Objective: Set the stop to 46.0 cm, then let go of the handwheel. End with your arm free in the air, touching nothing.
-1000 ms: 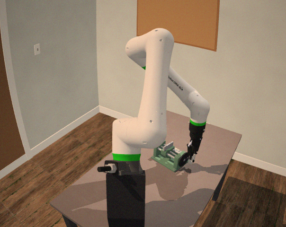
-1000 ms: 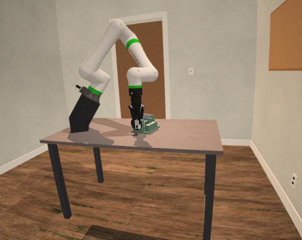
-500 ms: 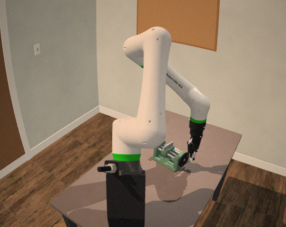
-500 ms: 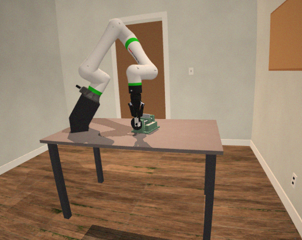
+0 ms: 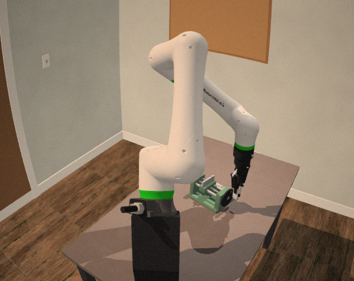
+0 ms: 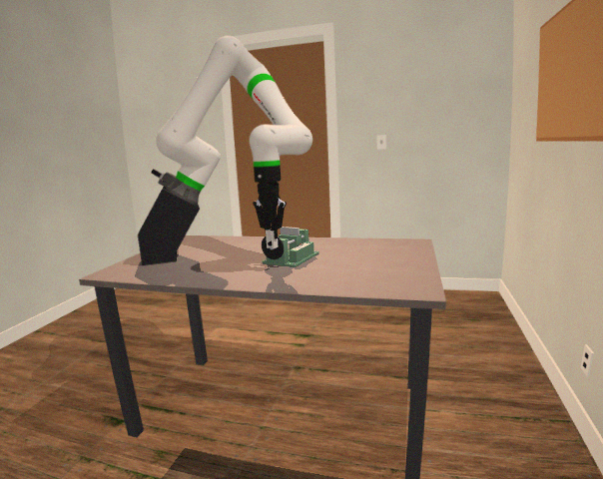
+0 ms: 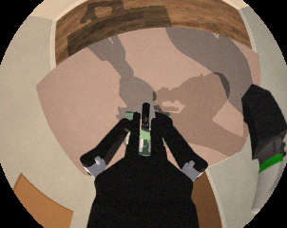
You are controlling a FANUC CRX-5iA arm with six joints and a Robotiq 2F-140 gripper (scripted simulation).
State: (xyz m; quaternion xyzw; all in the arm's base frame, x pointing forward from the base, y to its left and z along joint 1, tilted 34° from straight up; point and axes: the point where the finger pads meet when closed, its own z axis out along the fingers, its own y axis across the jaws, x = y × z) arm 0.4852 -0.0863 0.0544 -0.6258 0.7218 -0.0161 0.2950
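The black handwheel lies 2 cm to the left of my hand and 2 cm below it. From my hand the other things lie so: green stop fixture 17 cm to the left, 3 cm below.
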